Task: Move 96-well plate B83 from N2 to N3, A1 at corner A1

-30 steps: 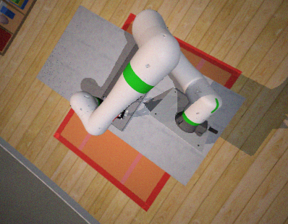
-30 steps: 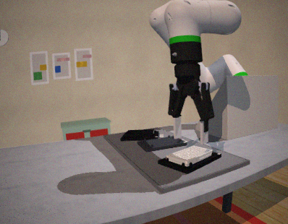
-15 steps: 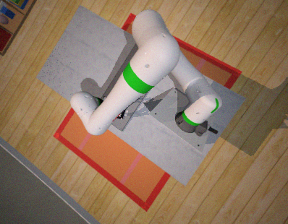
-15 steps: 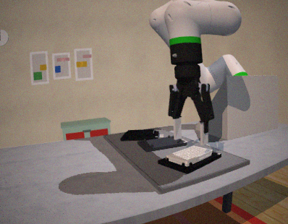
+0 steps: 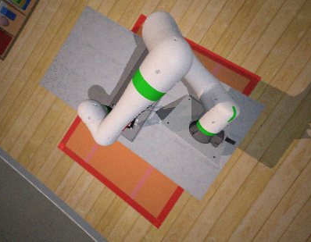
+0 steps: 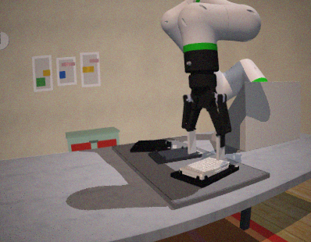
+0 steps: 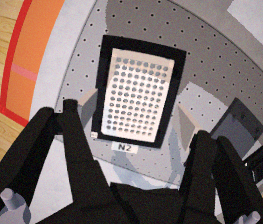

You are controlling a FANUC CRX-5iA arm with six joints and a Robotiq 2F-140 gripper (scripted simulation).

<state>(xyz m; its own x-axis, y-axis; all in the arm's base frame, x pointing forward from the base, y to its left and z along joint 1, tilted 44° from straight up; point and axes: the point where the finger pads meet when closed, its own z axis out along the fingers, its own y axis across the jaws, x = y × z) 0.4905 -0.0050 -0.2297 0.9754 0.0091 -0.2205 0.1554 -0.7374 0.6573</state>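
Now: the white 96-well plate 6 cm below my hand. The rest, counted from my hand: black nest 7 cm below; dark grey nest 21 cm to the right, 7 cm below, 3 cm behind; black well plate 38 cm to the right, 6 cm below, 3 cm behind.
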